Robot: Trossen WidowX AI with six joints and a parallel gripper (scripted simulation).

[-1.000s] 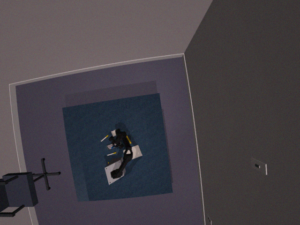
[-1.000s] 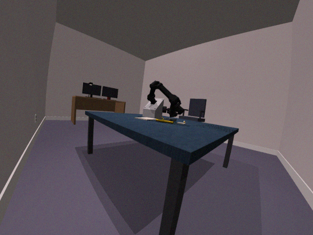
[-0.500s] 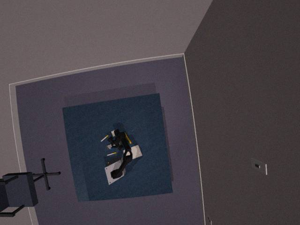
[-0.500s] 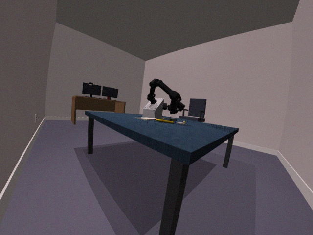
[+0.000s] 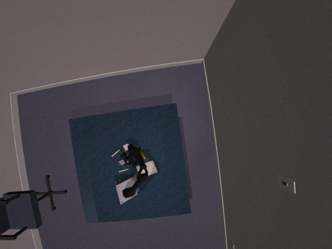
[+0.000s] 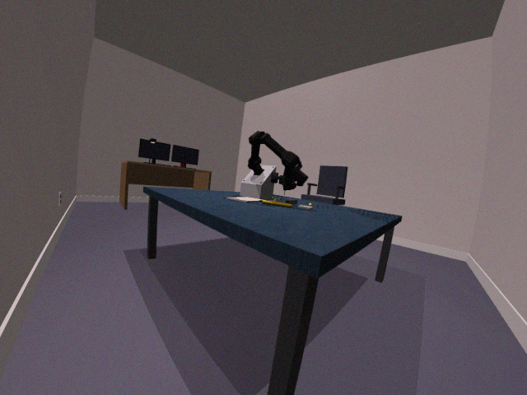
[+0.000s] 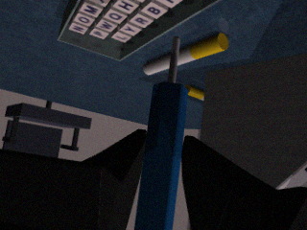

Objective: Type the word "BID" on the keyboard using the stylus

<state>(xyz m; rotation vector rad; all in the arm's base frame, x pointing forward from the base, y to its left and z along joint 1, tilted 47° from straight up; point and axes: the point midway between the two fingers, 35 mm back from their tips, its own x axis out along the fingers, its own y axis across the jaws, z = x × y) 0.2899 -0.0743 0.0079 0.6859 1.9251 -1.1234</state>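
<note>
The D key lies 90 mm below my gripper tip. Also, from my gripper tip: blue stylus (10 mm below); then I key (10 mm ahead, 10 mm to the left, 90 mm below); then grey stylus tip (50 mm below).
</note>
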